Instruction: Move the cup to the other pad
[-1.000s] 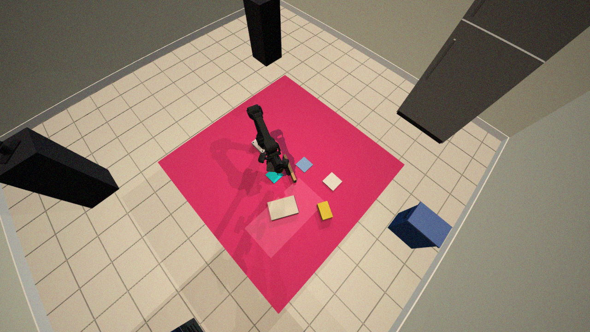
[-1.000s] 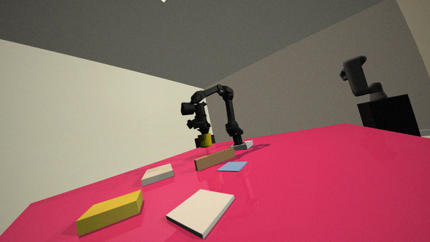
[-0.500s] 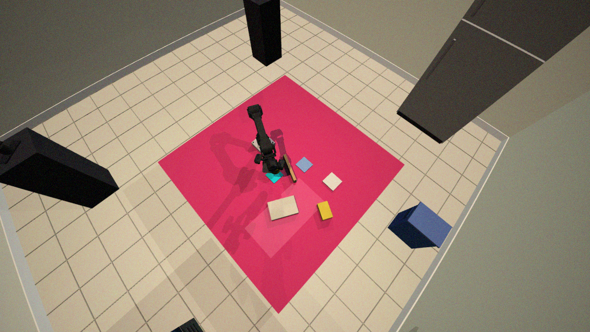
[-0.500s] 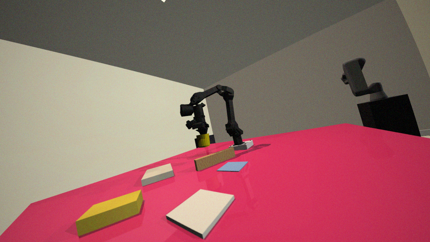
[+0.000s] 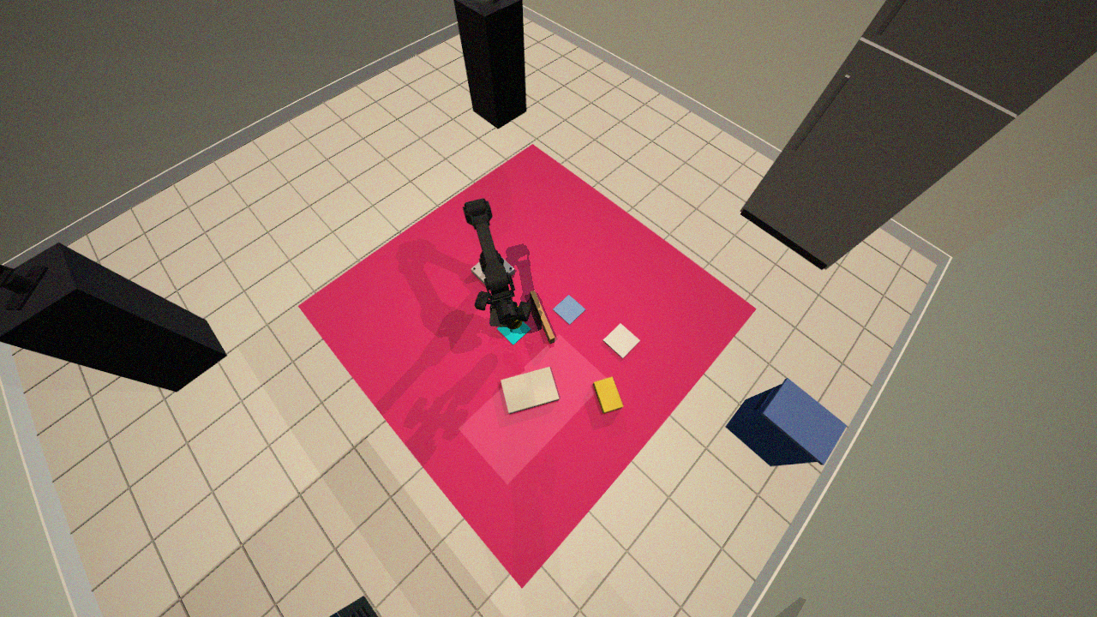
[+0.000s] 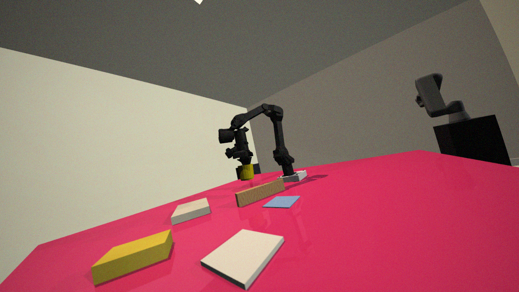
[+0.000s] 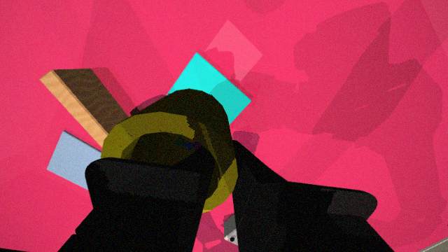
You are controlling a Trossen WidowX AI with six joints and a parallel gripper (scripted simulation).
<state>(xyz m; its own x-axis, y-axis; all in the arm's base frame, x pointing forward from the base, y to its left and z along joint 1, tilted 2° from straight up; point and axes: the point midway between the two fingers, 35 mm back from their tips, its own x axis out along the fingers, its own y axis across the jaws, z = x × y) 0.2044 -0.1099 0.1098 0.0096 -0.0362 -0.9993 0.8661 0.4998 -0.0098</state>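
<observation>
My gripper tip is 20 mm short of the cyan pad, 10 mm to the right of it and 110 mm above it. Round my gripper tip: wooden bar 70 mm ahead, 120 mm to the left, 90 mm below; then light blue pad 110 mm ahead, 220 mm to the left, 110 mm below; then yellow cup 20 mm ahead, 10 mm to the left.
</observation>
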